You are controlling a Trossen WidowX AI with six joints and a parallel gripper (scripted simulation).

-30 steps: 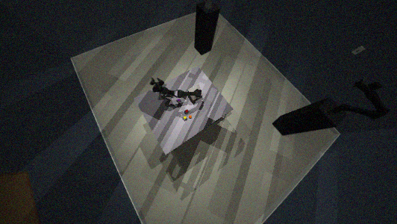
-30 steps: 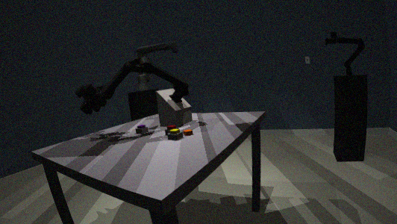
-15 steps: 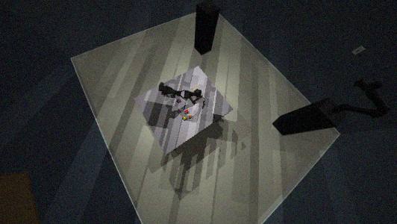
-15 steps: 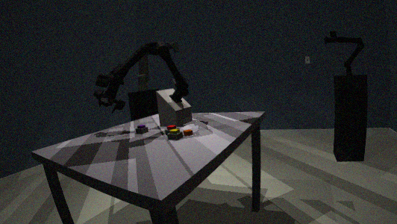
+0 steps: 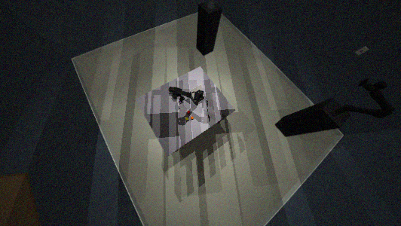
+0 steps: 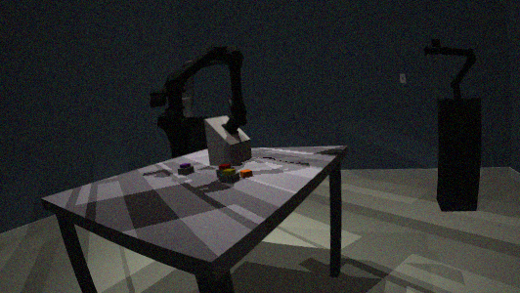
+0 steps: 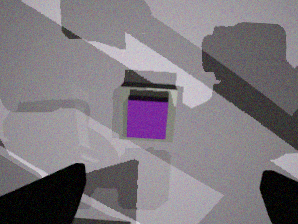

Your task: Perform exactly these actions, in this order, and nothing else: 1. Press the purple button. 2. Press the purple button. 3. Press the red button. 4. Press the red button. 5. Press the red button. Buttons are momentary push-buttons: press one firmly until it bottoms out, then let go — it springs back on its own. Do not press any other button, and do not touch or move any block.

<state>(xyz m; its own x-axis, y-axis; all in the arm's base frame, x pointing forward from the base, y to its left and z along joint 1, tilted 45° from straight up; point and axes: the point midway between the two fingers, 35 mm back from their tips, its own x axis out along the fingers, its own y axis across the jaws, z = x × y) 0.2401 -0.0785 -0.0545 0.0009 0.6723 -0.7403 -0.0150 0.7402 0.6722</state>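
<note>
Right now the purple button is 90 mm below my gripper tip and 10 mm to the left of it. From my gripper tip the other things lie so: orange block: 300 mm to the left, 110 mm below; red button: 210 mm to the left, 90 mm below.
</note>
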